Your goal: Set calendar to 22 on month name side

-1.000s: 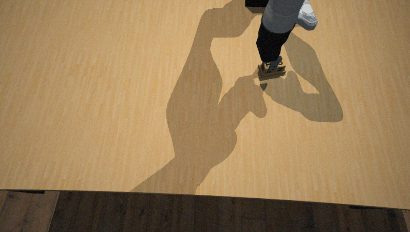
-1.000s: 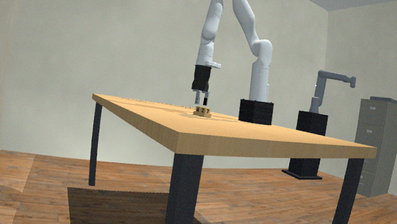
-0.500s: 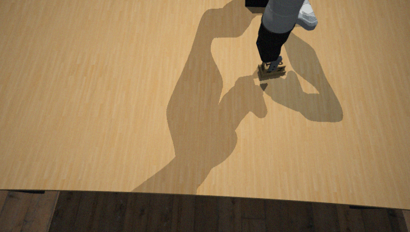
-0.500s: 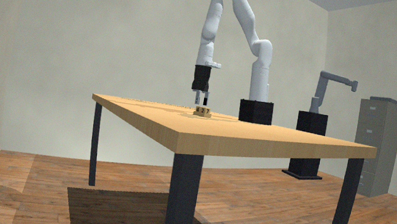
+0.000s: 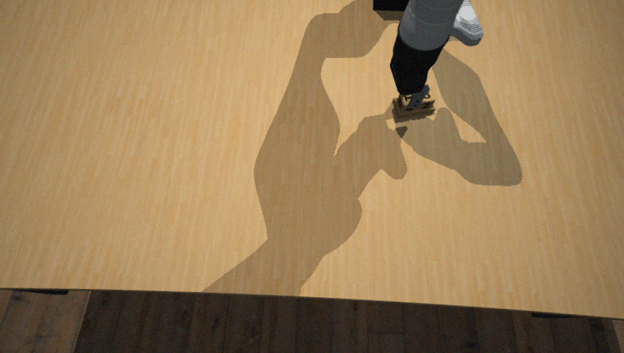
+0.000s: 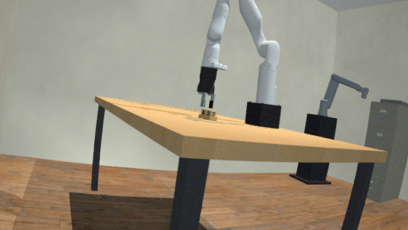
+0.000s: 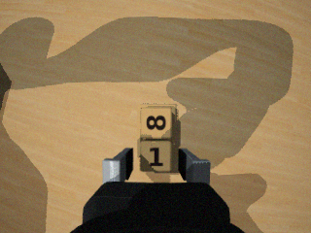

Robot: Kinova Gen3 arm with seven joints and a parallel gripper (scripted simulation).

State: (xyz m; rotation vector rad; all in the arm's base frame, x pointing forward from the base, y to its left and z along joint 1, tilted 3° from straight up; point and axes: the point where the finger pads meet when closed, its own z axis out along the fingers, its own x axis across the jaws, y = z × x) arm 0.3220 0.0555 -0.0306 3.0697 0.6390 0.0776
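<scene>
My hand is 40 mm above the wooden number cube, 30 mm to the right of it and 10 mm past it. From my hand the other things lie so: wooden calendar tray (60 mm below, 20 mm to the left, 10 mm behind).
</scene>
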